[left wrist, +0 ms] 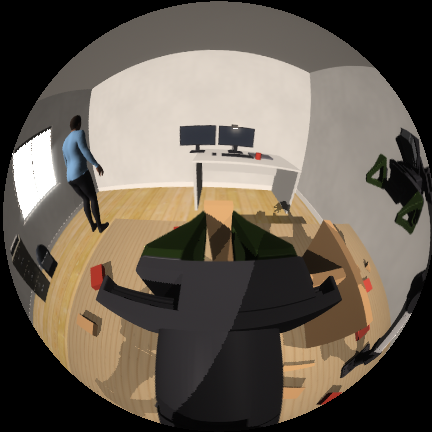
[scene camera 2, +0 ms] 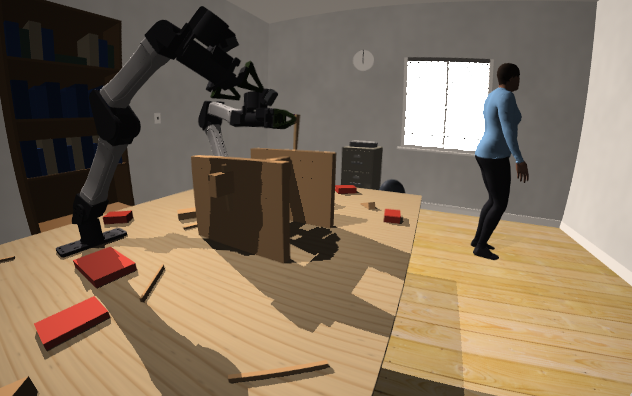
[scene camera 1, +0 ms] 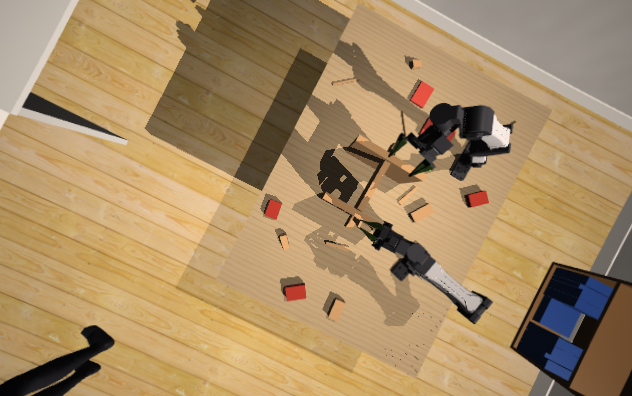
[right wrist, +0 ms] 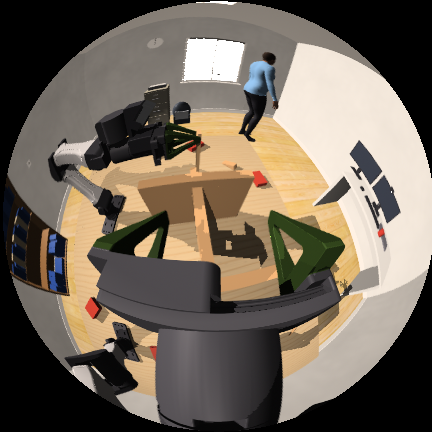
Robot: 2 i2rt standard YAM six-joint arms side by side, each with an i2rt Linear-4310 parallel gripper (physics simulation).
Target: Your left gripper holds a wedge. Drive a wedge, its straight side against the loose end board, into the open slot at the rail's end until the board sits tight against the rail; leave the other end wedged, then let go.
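Places are measured from the left arm's base along level axes (x right, y back, z down), in metres.
Pixels of known places: left gripper, fingertip midpoint: (left wrist: 218, 216) (scene camera 2: 297, 119) (scene camera 1: 358, 223) (right wrist: 199, 136); right gripper, fingertip midpoint: (left wrist: 380, 194) (scene camera 2: 250, 94) (scene camera 1: 398, 166) (right wrist: 217, 215); left arm's base, origin of the base link: (right wrist: 112, 214); right arm's base, origin of the base link: (scene camera 2: 93, 242) (scene camera 1: 465, 160) (right wrist: 125, 342).
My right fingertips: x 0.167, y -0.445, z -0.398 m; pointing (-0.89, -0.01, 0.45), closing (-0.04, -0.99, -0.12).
Note:
For each thing: its top centre in the pictures, then the offset to it from my right fingertips. "spot": a spot on its surface instead.
- upright wooden wedge, middle of its top: (left wrist: 219, 203) (right wrist: 198, 130) (scene camera 2: 296, 114) dx -0.222, dy +0.047, dz +0.043 m
- loose end board, middle of its top: (right wrist: 195, 176) (scene camera 2: 289, 150) (scene camera 1: 358, 214) dx -0.190, dy +0.046, dz +0.161 m
- rail, middle of its top: (left wrist: 308, 280) (right wrist: 202, 227) (scene camera 1: 373, 186) dx -0.061, dy +0.017, dz +0.181 m
- end, surface spot: (scene camera 2: 216, 185) spot: dx +0.130, dy -0.039, dz +0.215 m
My left gripper (scene camera 1: 362, 223) (scene camera 2: 294, 119) (left wrist: 218, 216) (right wrist: 199, 136) is shut on an upright wooden wedge (scene camera 2: 297, 135) (left wrist: 218, 207) (right wrist: 198, 159). The wedge's lower end is at the rail's end, outside the loose end board (scene camera 1: 341, 204) (scene camera 2: 316, 187) (left wrist: 340, 305) (right wrist: 162, 197); whether it is inside the slot I cannot tell. The rail (scene camera 1: 372, 185) (right wrist: 200, 215) joins this board to the other end board (scene camera 1: 375, 150) (scene camera 2: 240, 215), where the rail's other end (scene camera 2: 216, 185) sticks out. My right gripper (scene camera 1: 400, 165) (right wrist: 217, 215) is open and empty above that other board.
Red blocks (scene camera 1: 272, 209) (scene camera 1: 295, 291) (scene camera 1: 477, 198) (scene camera 2: 72, 322) and wooden offcuts (scene camera 1: 421, 212) (scene camera 1: 336, 309) (scene camera 2: 280, 372) lie around the assembly on the table. A bookshelf (scene camera 2: 60, 120) stands behind the arms. A person (scene camera 2: 502, 125) stands beyond the table.

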